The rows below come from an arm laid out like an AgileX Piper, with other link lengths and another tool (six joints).
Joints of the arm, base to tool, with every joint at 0 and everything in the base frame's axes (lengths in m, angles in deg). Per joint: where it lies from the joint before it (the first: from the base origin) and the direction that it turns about. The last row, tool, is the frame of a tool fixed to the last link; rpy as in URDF.
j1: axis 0 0 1 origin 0.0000 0.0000 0.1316
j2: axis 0 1 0 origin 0.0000 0.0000 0.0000
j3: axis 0 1 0 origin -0.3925 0.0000 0.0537
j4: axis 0.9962 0 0.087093 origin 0.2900 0.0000 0.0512
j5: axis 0 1 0 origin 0.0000 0.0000 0.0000
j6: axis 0.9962 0 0.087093 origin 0.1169 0.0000 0.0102
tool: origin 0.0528 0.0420 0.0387 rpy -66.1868 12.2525 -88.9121
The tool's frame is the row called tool.
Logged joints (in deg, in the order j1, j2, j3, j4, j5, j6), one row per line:
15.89 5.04 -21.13 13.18 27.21 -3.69
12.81 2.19 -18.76 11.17 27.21 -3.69
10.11 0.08 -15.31 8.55 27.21 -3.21
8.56 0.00 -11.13 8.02 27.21 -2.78
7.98 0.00 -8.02 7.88 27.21 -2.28
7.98 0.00 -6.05 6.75 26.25 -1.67
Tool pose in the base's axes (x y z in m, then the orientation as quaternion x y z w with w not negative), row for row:
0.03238 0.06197 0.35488 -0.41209 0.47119 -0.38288 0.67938
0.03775 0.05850 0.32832 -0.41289 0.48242 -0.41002 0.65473
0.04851 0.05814 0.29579 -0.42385 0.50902 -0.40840 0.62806
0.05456 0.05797 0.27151 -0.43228 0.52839 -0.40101 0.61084
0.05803 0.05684 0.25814 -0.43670 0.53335 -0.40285 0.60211
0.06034 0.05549 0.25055 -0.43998 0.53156 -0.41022 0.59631
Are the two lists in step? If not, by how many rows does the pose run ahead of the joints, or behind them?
The pose runs 1 row ahead of the joints: the pose in row i belongs to the joints in row i + 1.
